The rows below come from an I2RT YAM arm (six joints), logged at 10 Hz.
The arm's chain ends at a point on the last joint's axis. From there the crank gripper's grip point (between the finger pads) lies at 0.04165 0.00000 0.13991 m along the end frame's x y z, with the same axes.
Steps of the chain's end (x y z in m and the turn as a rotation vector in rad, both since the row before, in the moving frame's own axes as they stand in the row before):
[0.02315 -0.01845 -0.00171 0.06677 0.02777 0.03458]
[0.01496 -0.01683 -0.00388 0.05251 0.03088 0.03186]
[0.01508 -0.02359 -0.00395 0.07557 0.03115 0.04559]
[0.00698 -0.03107 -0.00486 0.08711 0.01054 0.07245]
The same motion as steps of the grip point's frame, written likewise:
[0.02715 -0.02624 -0.00318 0.06677 0.02777 0.03458]
[0.01935 -0.02274 -0.00539 0.05251 0.03088 0.03186]
[0.01961 -0.03210 -0.00564 0.07557 0.03115 0.04559]
[0.00878 -0.04015 -0.00570 0.08711 0.01054 0.07245]

